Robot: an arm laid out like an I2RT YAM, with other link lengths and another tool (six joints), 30 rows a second.
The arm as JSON. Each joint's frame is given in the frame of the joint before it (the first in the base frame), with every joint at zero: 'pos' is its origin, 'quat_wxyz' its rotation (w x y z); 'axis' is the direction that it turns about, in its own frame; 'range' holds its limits. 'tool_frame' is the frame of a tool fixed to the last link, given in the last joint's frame.
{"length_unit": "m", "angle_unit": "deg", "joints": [
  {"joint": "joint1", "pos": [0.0, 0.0, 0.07], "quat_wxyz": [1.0, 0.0, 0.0, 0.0], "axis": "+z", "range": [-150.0, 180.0]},
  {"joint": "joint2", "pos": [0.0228, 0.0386, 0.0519], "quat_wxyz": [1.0, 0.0, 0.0, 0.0], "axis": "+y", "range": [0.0, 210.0]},
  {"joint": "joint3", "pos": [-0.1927, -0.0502, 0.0], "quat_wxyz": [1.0, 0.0, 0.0, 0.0], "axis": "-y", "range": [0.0, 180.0]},
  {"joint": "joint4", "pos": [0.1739, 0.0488, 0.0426], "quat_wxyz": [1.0, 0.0, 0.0, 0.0], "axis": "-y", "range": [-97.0, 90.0]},
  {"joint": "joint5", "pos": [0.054, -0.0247, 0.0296], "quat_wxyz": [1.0, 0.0, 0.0, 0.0], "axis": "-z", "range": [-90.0, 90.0]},
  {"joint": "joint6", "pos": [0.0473, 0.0, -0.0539], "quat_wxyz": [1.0, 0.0, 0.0, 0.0], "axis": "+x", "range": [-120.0, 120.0]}
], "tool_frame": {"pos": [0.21, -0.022, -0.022], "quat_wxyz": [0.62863, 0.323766, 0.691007, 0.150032]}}
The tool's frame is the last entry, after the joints.
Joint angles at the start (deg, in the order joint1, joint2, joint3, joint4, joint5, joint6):
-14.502 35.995 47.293 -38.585 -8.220 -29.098
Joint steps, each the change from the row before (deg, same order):
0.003 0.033 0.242 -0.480 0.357 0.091
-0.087 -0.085 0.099 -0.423 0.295 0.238
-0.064 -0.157 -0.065 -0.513 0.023 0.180
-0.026 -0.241 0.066 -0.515 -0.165 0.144
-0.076 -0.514 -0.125 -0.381 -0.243 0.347
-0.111 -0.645 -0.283 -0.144 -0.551 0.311
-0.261 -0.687 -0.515 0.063 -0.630 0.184
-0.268 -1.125 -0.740 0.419 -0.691 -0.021
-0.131 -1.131 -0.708 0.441 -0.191 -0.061
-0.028 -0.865 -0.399 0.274 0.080 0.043
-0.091 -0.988 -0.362 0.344 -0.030 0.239
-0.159 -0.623 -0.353 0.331 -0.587 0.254
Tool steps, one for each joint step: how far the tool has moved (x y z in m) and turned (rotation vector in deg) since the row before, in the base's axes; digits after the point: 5 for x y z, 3 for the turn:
-0.00139 -0.00128 -0.00062 -0.011 0.296 -0.355
-0.00156 -0.00139 -0.00092 0.138 0.244 -0.458
-0.00180 0.00006 -0.00217 0.254 0.393 -0.168
-0.00136 0.00102 -0.00080 0.255 0.168 0.052
-0.00135 0.00115 -0.00043 0.414 -0.068 -0.026
-0.00062 0.00222 0.00011 0.470 -0.304 0.228
-0.00041 0.00175 -0.00040 0.388 -0.318 0.209
0.00030 0.00178 0.00166 0.078 -0.858 0.354
0.00004 0.00020 0.00198 -0.202 -0.851 0.067
-0.00013 -0.00047 0.00221 -0.193 -0.707 -0.118
0.00006 -0.00030 0.00329 -0.032 -0.955 -0.164
0.00062 0.00181 0.00171 0.301 -0.662 0.273

